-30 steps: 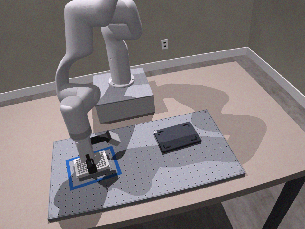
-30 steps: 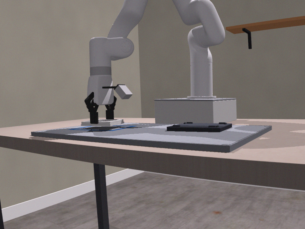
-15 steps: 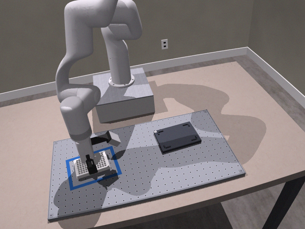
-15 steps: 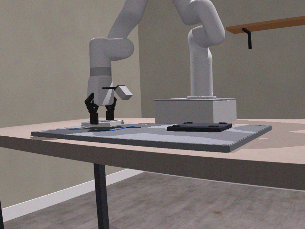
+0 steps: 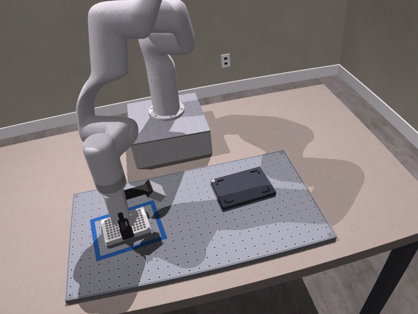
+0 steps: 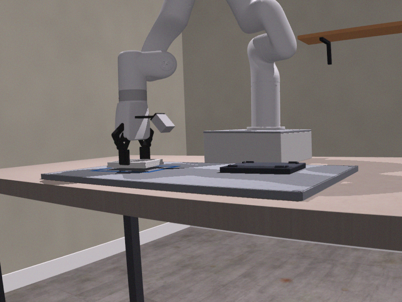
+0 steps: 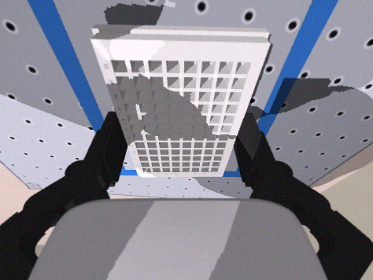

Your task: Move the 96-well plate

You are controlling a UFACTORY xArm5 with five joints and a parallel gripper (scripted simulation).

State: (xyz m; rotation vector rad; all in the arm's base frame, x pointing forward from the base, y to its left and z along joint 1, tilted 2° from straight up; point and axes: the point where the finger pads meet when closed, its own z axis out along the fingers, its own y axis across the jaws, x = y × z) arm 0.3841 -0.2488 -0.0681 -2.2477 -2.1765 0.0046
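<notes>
Now: hand 10 mm above the white 96-well plate. From my hand the other things lie so: black plate nest N1 (350 mm to the left, 20 mm below).
</notes>
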